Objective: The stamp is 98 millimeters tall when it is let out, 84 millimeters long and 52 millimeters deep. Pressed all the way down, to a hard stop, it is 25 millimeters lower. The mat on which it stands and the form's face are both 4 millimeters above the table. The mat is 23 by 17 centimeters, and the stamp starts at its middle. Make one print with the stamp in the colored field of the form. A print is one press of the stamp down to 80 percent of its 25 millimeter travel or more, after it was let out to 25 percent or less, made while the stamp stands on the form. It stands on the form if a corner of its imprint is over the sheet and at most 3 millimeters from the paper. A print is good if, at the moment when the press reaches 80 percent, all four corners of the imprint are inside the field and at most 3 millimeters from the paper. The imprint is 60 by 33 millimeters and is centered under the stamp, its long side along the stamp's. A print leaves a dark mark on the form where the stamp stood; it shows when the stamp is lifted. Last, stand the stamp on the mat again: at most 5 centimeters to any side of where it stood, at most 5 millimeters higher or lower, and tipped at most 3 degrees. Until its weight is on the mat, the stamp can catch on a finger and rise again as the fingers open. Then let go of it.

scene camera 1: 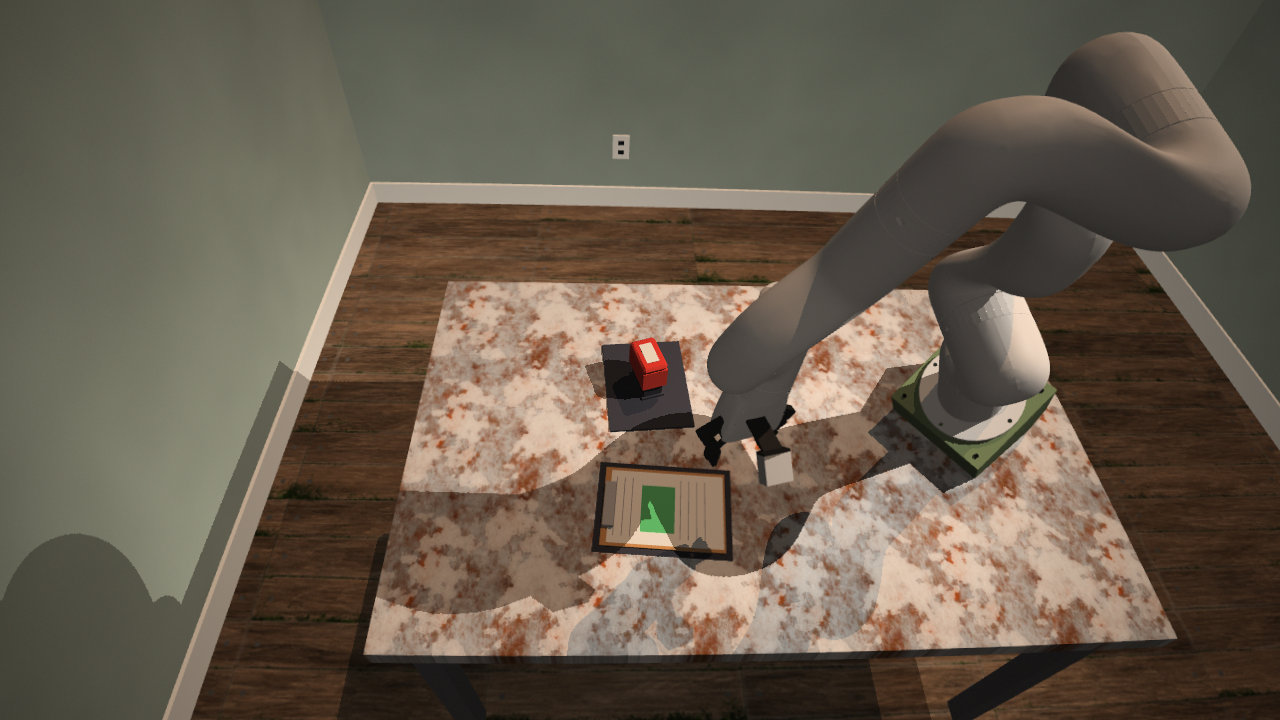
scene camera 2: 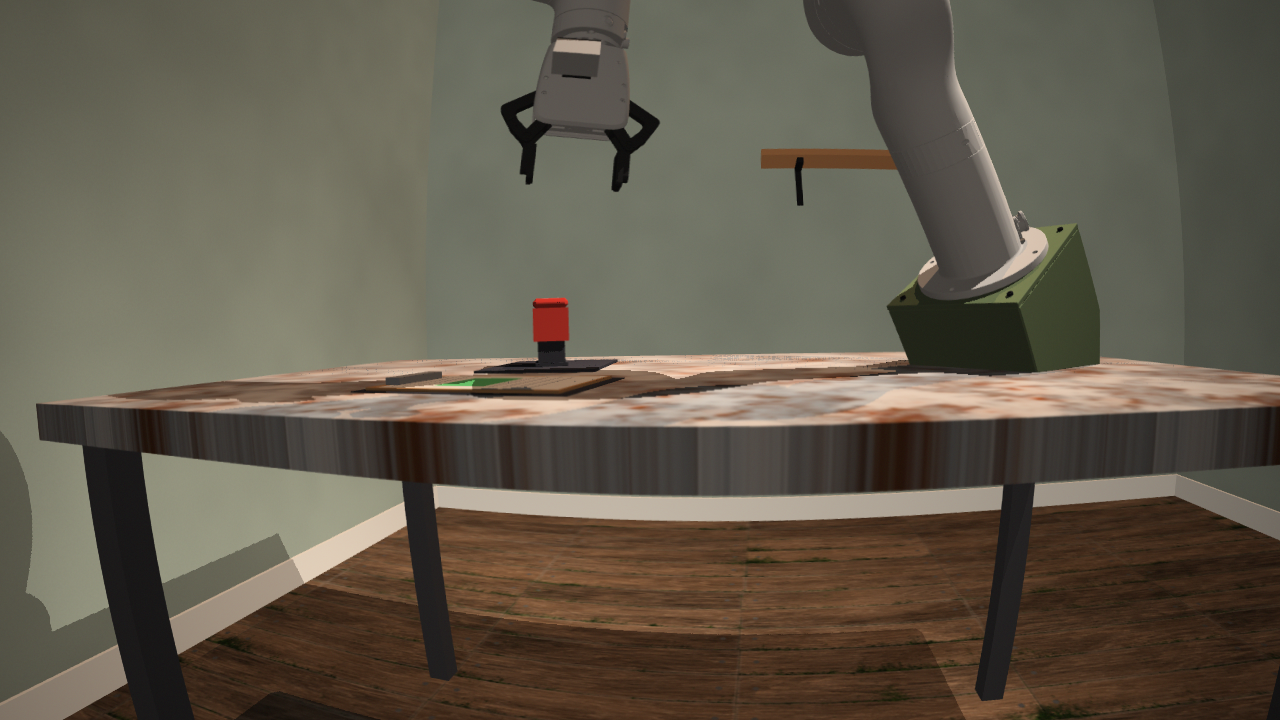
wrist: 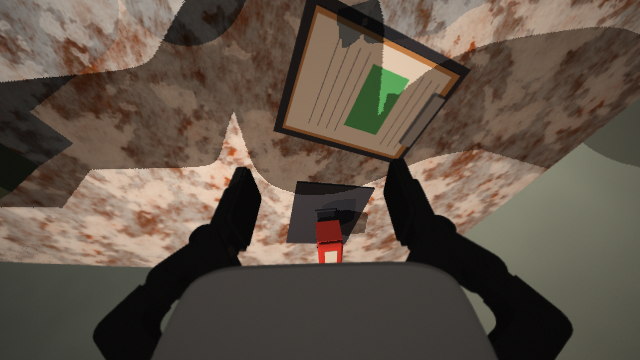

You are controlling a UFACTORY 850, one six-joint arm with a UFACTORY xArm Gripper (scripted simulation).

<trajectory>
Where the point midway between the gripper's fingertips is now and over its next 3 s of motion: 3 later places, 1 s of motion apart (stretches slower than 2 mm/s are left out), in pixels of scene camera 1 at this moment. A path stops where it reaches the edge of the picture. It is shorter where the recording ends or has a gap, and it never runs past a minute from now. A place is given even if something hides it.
My gripper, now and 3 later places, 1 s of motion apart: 735, 452; 709, 411; 651, 334; 649, 357
</trajectory>
